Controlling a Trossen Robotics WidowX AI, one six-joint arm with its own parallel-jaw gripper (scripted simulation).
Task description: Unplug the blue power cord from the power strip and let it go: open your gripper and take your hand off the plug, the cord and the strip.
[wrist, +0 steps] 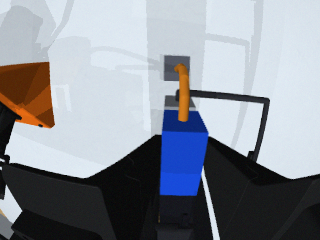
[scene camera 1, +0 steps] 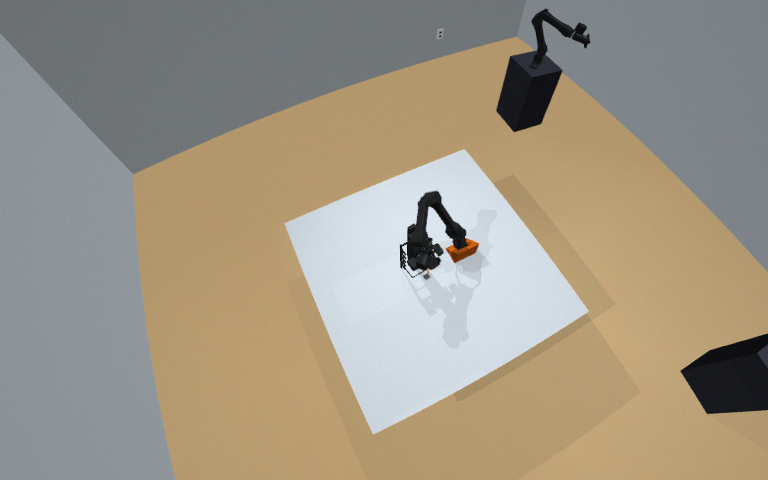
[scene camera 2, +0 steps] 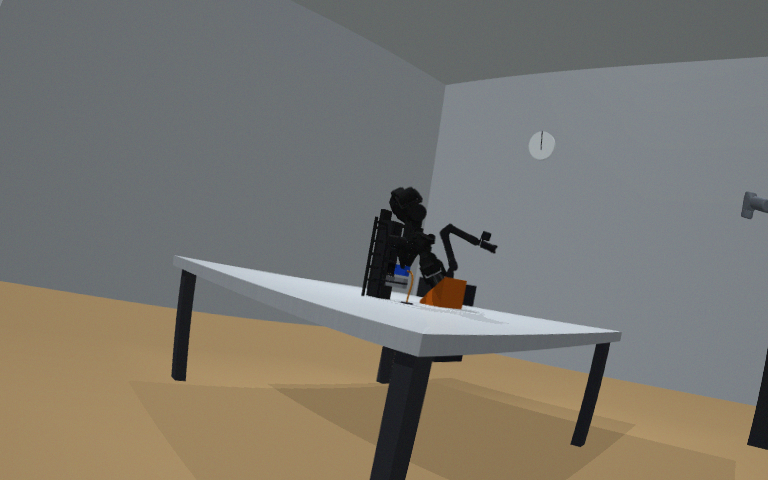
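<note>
The gripper appears in the pictures, the wrist view among them; a blue plug appears as well.
</note>
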